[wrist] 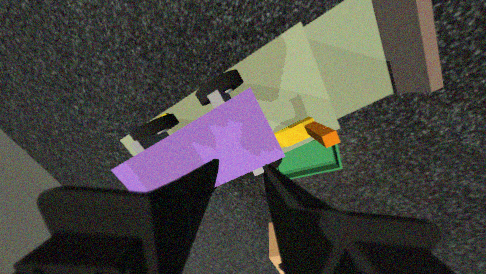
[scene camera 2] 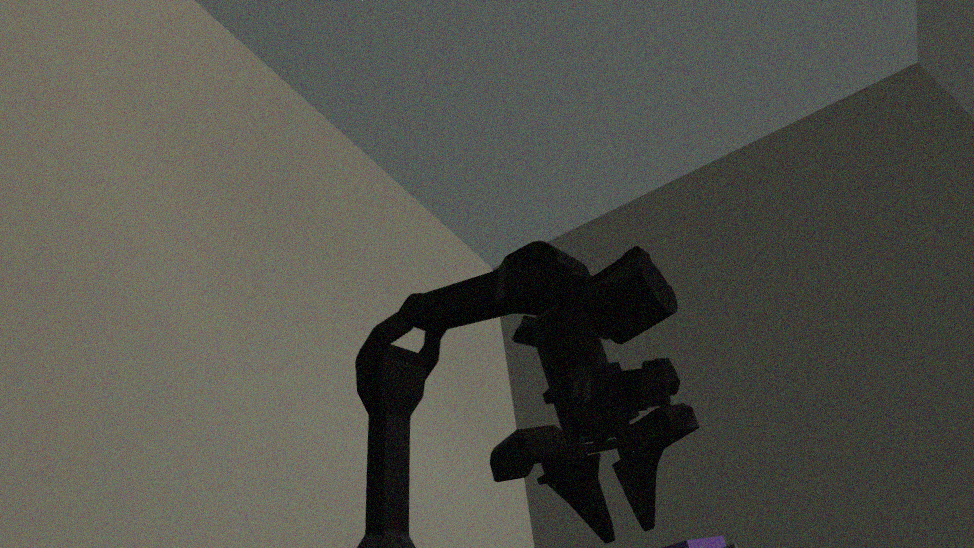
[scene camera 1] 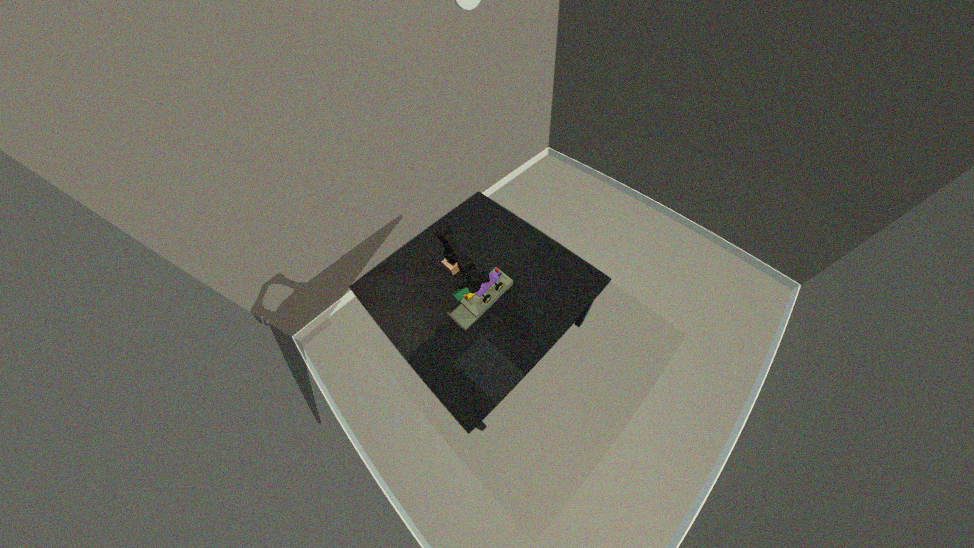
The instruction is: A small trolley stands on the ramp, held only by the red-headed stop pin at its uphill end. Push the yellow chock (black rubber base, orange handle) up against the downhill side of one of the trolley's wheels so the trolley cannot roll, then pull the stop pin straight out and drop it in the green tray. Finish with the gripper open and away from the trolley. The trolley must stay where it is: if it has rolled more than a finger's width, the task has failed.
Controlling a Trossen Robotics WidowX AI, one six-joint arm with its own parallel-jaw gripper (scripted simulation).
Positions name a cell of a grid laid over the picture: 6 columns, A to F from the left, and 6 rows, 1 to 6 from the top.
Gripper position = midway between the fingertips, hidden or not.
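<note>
A yellow chock (wrist: D3) can be seen in the scene, though in scene camera 2 the chock is out of frame. A purple trolley (wrist: C3) is visible as well, and so is the gripper (wrist: C4).
</note>
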